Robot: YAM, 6 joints.
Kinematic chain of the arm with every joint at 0, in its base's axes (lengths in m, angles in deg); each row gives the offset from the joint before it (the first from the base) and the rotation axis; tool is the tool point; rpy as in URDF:
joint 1: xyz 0 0 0.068 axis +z
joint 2: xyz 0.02 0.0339 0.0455 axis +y
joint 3: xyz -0.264 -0.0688 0 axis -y
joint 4: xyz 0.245 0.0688 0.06 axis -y
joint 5: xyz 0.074 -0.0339 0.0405 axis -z
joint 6: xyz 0.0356 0 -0.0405 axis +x
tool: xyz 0 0 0 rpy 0 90 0
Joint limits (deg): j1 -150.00..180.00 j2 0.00..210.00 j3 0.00..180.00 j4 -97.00..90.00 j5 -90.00..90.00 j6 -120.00..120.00
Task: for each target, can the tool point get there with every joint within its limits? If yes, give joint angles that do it. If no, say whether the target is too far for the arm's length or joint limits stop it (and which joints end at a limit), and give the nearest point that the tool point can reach.
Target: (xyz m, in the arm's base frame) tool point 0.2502 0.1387 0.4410
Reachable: yes | joints 35.14 90.35 110.11 -75.06 59.21 -27.89
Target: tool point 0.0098 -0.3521 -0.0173
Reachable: yes | joints -87.18 134.67 46.66 43.87 12.28 -17.85
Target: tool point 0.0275 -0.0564 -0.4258
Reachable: no: joint limits stop it (at a limit: joint 2) | nearest point 0.0431 -0.0884 -0.3477 | short by 0.086 m
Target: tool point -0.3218 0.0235 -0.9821
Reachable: no: too far | nearest point -0.2756 0.0201 -0.3793 | short by 0.605 m
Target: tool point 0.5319 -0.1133 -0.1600
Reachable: yes | joints -12.03 185.13 125.48 20.80 -0.01 -20.24
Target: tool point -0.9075 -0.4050 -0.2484
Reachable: no: too far | nearest point -0.5283 -0.2957 -0.1053 | short by 0.420 m
